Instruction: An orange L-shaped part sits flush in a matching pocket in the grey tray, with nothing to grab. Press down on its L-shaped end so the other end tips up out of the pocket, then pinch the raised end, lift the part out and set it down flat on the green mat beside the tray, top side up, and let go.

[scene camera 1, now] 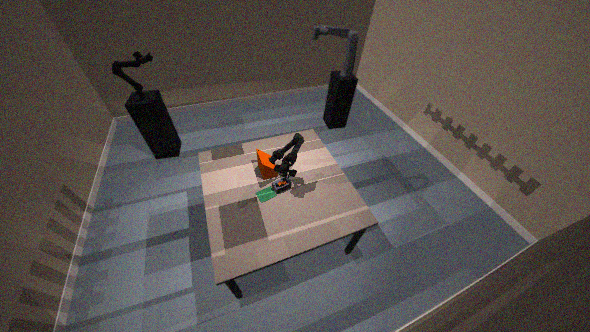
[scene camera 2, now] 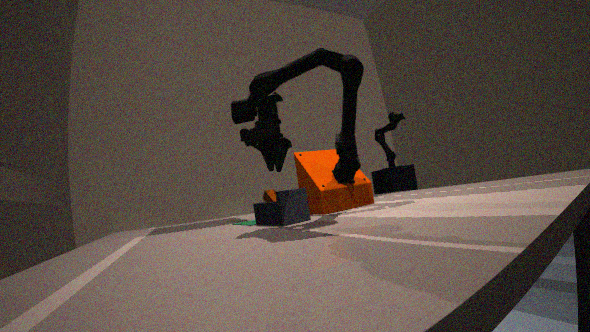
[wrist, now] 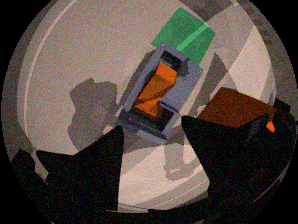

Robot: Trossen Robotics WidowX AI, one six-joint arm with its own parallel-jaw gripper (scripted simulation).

Labels:
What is my gripper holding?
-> Nothing.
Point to an orange L-shaped part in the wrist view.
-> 146,103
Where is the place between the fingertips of my gripper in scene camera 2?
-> At 275,171

